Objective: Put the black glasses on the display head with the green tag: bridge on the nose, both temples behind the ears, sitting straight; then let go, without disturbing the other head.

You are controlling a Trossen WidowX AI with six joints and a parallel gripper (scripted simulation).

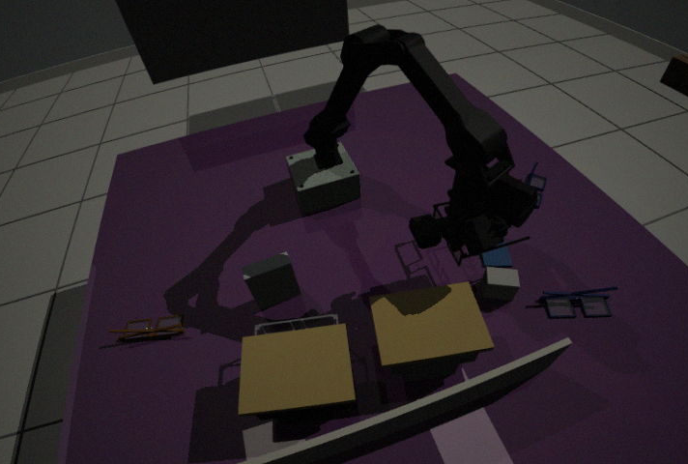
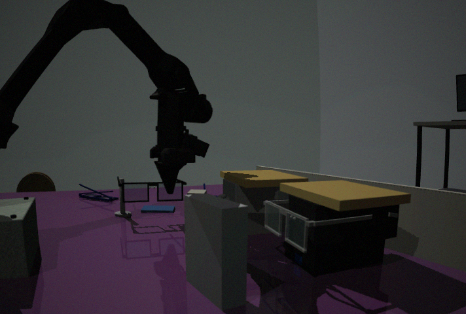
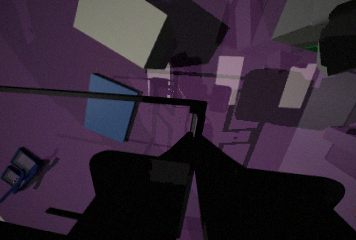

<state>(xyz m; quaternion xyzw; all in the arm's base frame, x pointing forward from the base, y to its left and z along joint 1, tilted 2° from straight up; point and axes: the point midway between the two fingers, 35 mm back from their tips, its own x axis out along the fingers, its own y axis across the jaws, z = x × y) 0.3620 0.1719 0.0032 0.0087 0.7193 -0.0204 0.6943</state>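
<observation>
My gripper tip is 8 cm short of the white block, 6 cm to the right of it and 3 cm above it. Round my gripper tip: low wall 26 cm ahead, 24 cm to the right; then round base 10 cm behind, 7 cm to the left, 3 cm below; then blue card 11 cm to the left, 6 cm below.
</observation>
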